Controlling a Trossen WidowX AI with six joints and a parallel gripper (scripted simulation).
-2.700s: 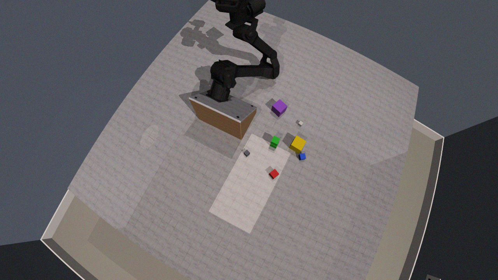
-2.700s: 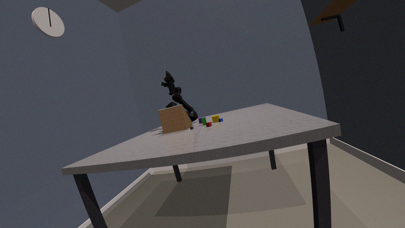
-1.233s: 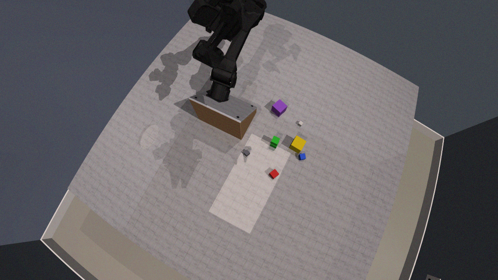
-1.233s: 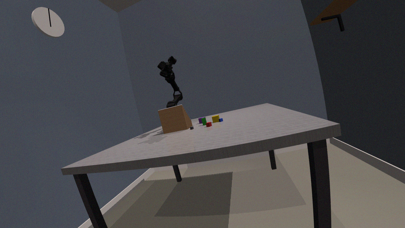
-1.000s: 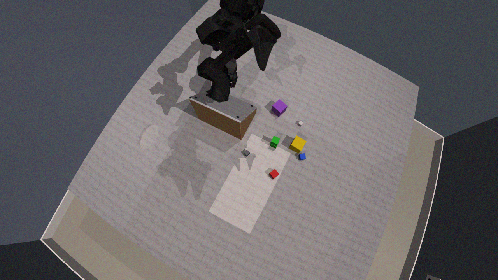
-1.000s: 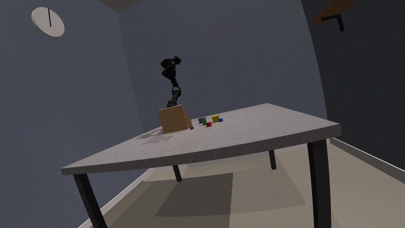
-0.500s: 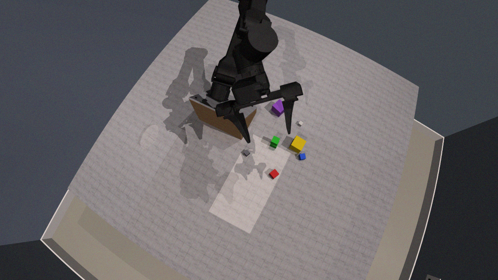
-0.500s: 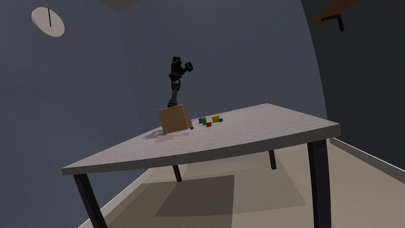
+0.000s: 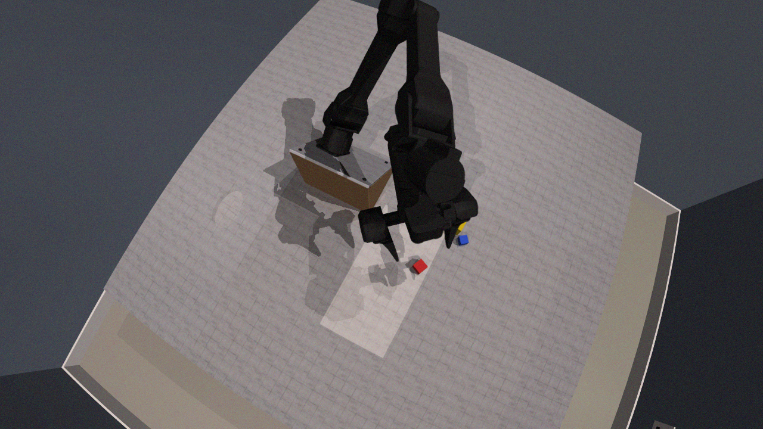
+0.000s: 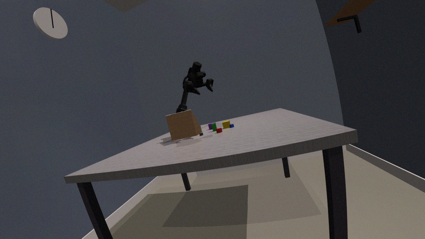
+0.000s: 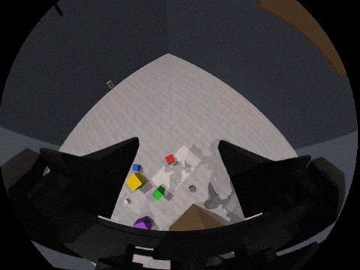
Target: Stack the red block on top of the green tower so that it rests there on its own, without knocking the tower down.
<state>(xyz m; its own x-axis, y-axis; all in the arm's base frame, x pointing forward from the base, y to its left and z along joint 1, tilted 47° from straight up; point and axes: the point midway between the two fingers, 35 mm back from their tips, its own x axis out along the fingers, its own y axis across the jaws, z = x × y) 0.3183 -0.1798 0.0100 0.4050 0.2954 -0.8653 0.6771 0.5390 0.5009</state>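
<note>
The red block is 20 mm ahead of my gripper tip, 30 mm to the left of it and 250 mm below it. From my gripper tip the other things lie so: small blue cube (70 mm ahead, 150 mm to the left, 250 mm below); yellow cube (30 mm ahead, 170 mm to the left, 240 mm below); grey cube (120 mm behind, 40 mm to the left, 250 mm below).
</note>
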